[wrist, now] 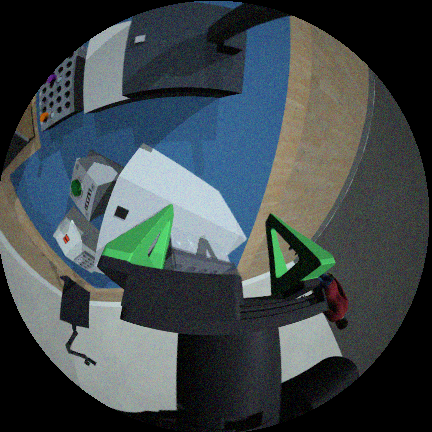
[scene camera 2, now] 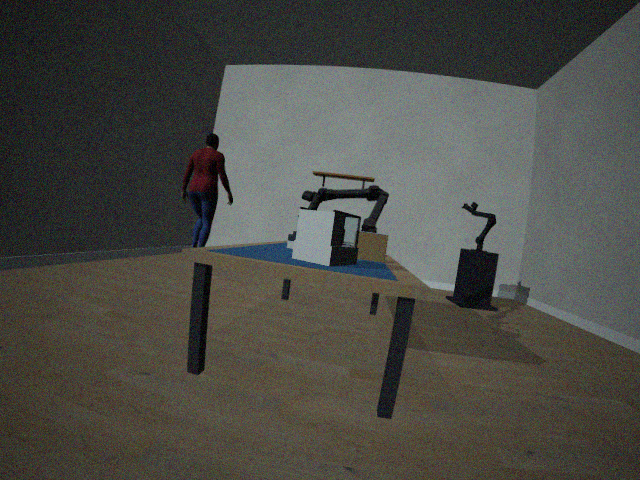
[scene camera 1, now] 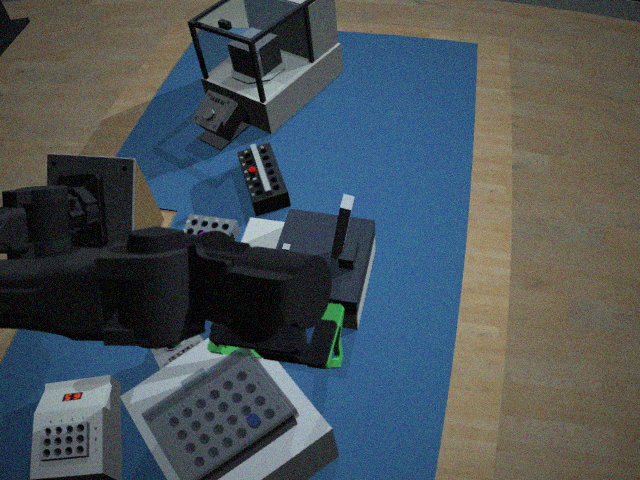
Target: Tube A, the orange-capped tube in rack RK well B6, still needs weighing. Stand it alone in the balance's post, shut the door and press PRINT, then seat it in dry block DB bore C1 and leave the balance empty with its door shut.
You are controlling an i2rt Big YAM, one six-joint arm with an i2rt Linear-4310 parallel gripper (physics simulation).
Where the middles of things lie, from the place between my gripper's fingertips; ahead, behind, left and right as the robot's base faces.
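My gripper's sitting 17 cm beyond the balance (scene camera 1: 272,65), and it's 4 cm higher than the balance and 66 cm to the right of it.
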